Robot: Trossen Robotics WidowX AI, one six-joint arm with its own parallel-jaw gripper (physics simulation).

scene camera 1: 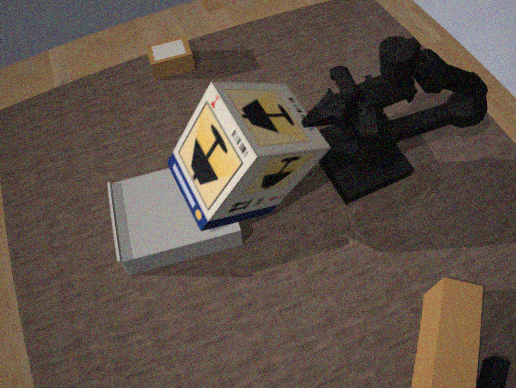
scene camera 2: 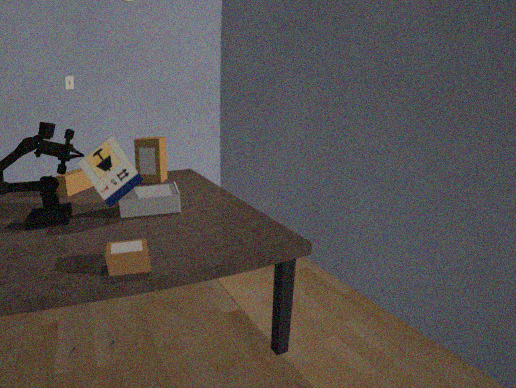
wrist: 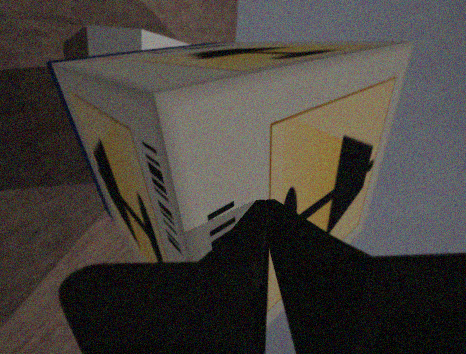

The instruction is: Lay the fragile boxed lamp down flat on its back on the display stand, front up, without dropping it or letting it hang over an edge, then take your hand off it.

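Frame: origin at the arm's base, x ahead, y left, z up, level; millimetres.
Seen in the pictures: gripper, fingertip midpoint: [scene camera 1: 302,124] [scene camera 2: 84,155] [wrist: 265,209]; arm's base, origin of the base link: [scene camera 1: 366,163] [scene camera 2: 51,208].
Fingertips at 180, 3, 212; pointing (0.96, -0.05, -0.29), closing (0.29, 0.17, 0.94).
Offsets run from my fingertips to a thing's top centre, as dx, dy, dz.
The boxed lamp [scene camera 1: 210,155] [scene camera 2: 112,172] [wrist: 215,135] is a large white carton with yellow lamp pictures and a blue band at its base. It is tilted steeply toward the arm, its base end over the arm-side end of the grey display stand [scene camera 1: 155,220] [scene camera 2: 150,205] [wrist: 112,42]. A face with a lamp picture points up and away from the arm. My gripper [scene camera 1: 305,122] [scene camera 2: 82,155] [wrist: 265,209] is shut and empty, its tips at the carton's raised, arm-side end; they look to be touching it. Exactly where the carton bears on the stand is hidden.
A small orange block with a white top @[+176, -529, -188] [scene camera 1: 169,50] [scene camera 2: 127,247] lies near a table edge. A tall orange box @[+316, +483, +2] [scene camera 2: 162,160] stands behind the stand in scene camera 2. Another orange block @[-120, +464, -138] [scene camera 2: 77,182] is behind the carton. A raised rim runs along the stand's far end.
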